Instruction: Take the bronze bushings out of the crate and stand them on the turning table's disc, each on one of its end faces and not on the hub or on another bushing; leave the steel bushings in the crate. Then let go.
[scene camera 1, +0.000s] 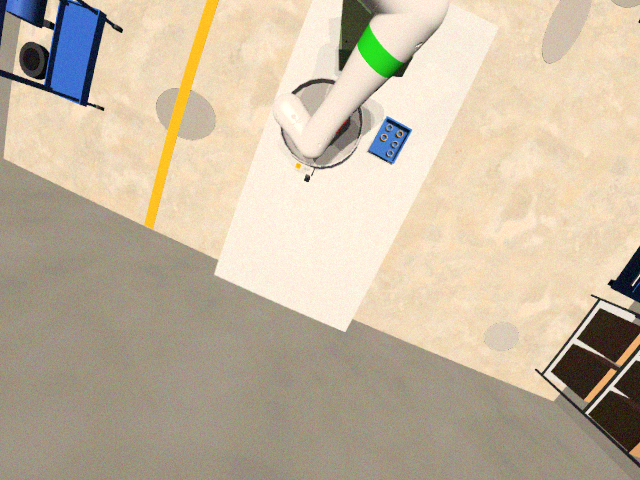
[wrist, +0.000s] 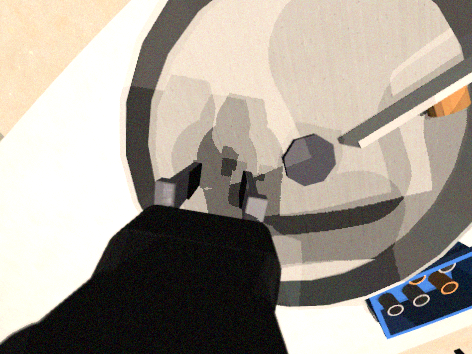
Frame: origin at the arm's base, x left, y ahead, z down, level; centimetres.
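Seen in the pictures: gripper, fingertip midpoint: (wrist: 221, 178).
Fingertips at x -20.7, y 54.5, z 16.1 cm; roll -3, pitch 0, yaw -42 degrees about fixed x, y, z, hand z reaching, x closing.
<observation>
Pixels of each thing's top centre, then the offset from my fingertips to it. "spot": a spot on its surface instead. Level surfaces: height alone.
- turning table's disc at its top centre: (wrist: 310, 161) (scene camera 1: 321, 124) dx +5.9, dy -8.4, dz +5.2 cm
- dark hub at its top centre: (wrist: 310, 161) dx +5.9, dy -8.4, dz +5.2 cm
- bronze bushing at its top centre: (wrist: 462, 96) dx +8.6, dy -23.6, dz +2.9 cm
- blue crate at its top centre: (wrist: 429, 299) (scene camera 1: 390, 140) dx +41.7, dy -13.1, dz +6.3 cm
- grey-and-white bar at a spot on its surface: (wrist: 410, 105) spot: dx +6.2, dy -19.0, dz +3.0 cm
- dark rim at a spot on its surface: (wrist: 137, 130) spot: dx -9.3, dy +5.1, dz +4.1 cm
- small black item at a spot on its surface: (scene camera 1: 307, 178) spot: dx +7.2, dy +19.1, dz +11.2 cm
- white table top at its surface level: dz +11.3 cm
My gripper (wrist: 221, 178) is open and empty above the left part of the turning table's disc (wrist: 350, 60) (scene camera 1: 315, 95); the arm hides it in the scene view. The dark hub (wrist: 310, 160) is right of the fingers. A bronze bushing (wrist: 452, 103) shows at the disc's right side, partly hidden by a bar; its pose is unclear. The blue crate (scene camera 1: 381, 148) (wrist: 384, 325) holds two bronze bushings, one (scene camera 1: 399, 133) (wrist: 449, 287) and another (scene camera 1: 383, 137) (wrist: 417, 280), and three steel bushings, at one end (scene camera 1: 390, 152) (wrist: 395, 310), in the middle (scene camera 1: 394, 144) (wrist: 421, 300) and at the far end (scene camera 1: 389, 127).
A grey-and-white bar (wrist: 410, 105) reaches over the disc from the right towards the hub. A dark rim (wrist: 137, 130) surrounds the disc. A small black item (scene camera 1: 307, 178) is beside the turning table on the white table top (scene camera 1: 310, 248). The crate is close to the rim.
</observation>
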